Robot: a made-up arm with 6 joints.
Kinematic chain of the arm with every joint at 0, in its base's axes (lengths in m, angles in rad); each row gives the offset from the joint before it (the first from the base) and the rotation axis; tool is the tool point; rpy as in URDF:
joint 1: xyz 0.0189 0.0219 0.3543 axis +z
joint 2: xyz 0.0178 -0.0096 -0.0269 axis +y
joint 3: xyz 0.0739 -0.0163 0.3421 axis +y
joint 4: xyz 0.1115 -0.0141 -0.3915 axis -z
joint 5: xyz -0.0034 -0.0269 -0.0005 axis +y
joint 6: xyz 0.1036 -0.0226 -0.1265 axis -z
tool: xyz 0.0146 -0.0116 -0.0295 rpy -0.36 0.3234 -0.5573
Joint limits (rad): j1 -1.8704..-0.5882 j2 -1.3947..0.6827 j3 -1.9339..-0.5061 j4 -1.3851..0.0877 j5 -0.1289..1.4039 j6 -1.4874..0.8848
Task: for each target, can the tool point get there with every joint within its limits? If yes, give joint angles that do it. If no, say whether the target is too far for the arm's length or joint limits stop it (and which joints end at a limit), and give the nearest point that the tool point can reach.
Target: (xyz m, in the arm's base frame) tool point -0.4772 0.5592 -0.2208
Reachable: no: joint limits stop it (at a limit: joint 1, joint 2, joint 3, joint 5) | nearest point -0.1782 -0.1251 0.0231 | short by 0.786 m
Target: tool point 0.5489 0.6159 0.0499
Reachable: no: joint limits stop it (at a limit: joint 1, joint 2, joint 3, joint 4, joint 5) | nearest point 0.3745 -0.1125 -0.0077 | short by 0.751 m
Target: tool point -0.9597 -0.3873 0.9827
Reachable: no: too far | nearest point -0.3458 -0.4977 0.9078 | short by 0.628 m
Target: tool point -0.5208 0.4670 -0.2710
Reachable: no: joint limits stop it (at a limit: joint 1, joint 2, joint 3, joint 5) | nearest point -0.1917 -0.1334 0.0191 | short by 0.744 m
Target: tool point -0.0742 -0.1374 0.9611
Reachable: yes | joints -1.5721 -1.1606 -0.9588 -0.6789 0.6677 0.0481
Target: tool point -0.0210 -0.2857 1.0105
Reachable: yes | joints -1.7595 -0.7159 -1.1599 -0.9159 0.0368 -0.5884
